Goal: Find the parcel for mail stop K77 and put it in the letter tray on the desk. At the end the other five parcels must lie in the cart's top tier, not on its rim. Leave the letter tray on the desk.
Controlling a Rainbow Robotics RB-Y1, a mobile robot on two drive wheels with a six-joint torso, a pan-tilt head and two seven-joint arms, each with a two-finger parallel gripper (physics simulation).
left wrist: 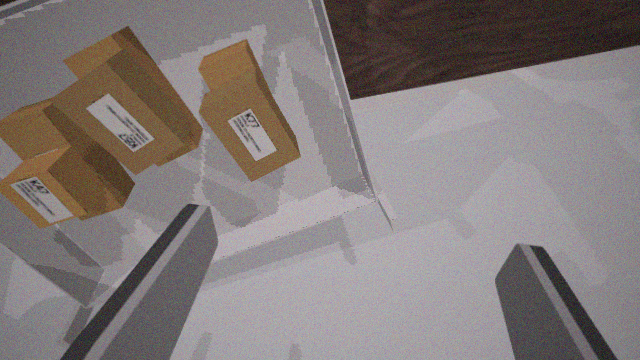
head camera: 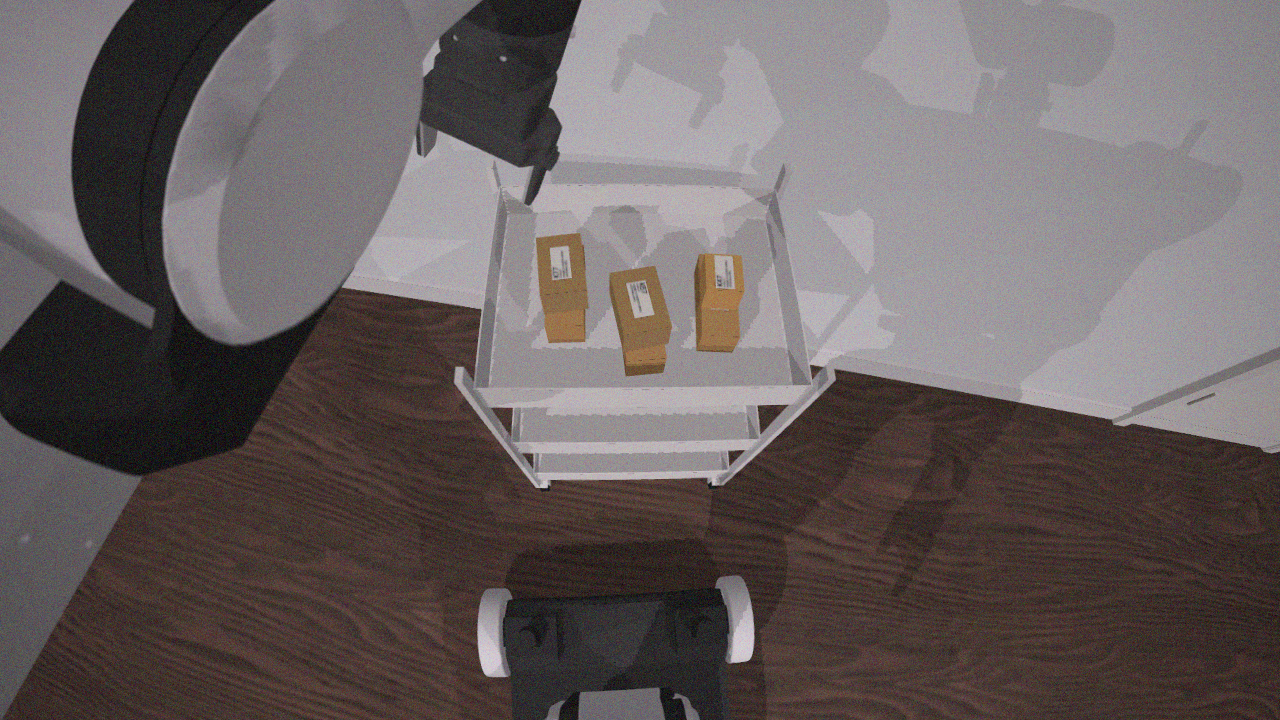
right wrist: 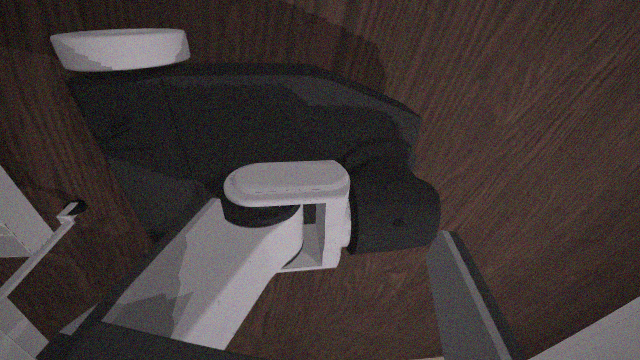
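Where they show: left gripper, between the fingertips: (left wrist: 353, 242) (head camera: 477, 173); right gripper, between the fingertips: (right wrist: 325, 228); robot's base, origin of its link: (head camera: 615, 625).
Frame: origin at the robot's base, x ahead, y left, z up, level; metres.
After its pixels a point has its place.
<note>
The K77 parcel (head camera: 561, 266) {x 0.497, y 0.048, z 0.766 m} (left wrist: 244, 127) {x 0.492, y 0.045, z 0.766 m} lies on another parcel (head camera: 565, 325) {x 0.438, y 0.046, z 0.715 m} (left wrist: 225, 67) {x 0.446, y 0.047, z 0.715 m} in the cart's top tier (head camera: 644, 396) {x 0.338, y -0.052, z 0.704 m}. The K67 parcel (head camera: 640, 308) {x 0.431, y -0.050, z 0.766 m} (left wrist: 120, 117) {x 0.439, y -0.047, z 0.766 m} lies on a parcel (head camera: 644, 360) {x 0.384, y -0.055, z 0.713 m}. The K47 parcel (head camera: 718, 281) {x 0.467, y -0.153, z 0.766 m} (left wrist: 42, 195) {x 0.477, y -0.159, z 0.766 m} also lies on one (head camera: 717, 331) {x 0.420, y -0.155, z 0.715 m}. My left gripper (head camera: 479, 170) {x 0.459, y 0.108, z 0.986 m} (left wrist: 353, 242) {x 0.459, y 0.108, z 0.986 m} is open and empty; in the head view it appears by the tier's top left corner, apart from the K77 parcel. My right gripper (right wrist: 325, 228) {x -0.294, y -0.230, z 0.526 m} is open and empty. No letter tray shows.
The pale wall (head camera: 930, 170) {x 0.678, y -0.549, z 0.777 m} (left wrist: 450, 310) {x 0.848, y 0.188, z 0.810 m} is behind the cart. The cart's posts (head camera: 503, 429) {x 0.352, y 0.161, z 0.534 m} (head camera: 780, 422) {x 0.327, y -0.268, z 0.582 m} flare out at its near side. My wheeled base (head camera: 617, 626) {x 0.013, y -0.003, z 0.191 m} (right wrist: 240, 110) {x -0.194, y -0.166, z 0.170 m} stands before it on the wooden floor (head camera: 358, 537) {x 0.222, y 0.660, z 0.001 m}. A pale surface (right wrist: 600, 335) {x -3.444, y 2.245, z 0.110 m} crosses the right wrist view's lower right.
</note>
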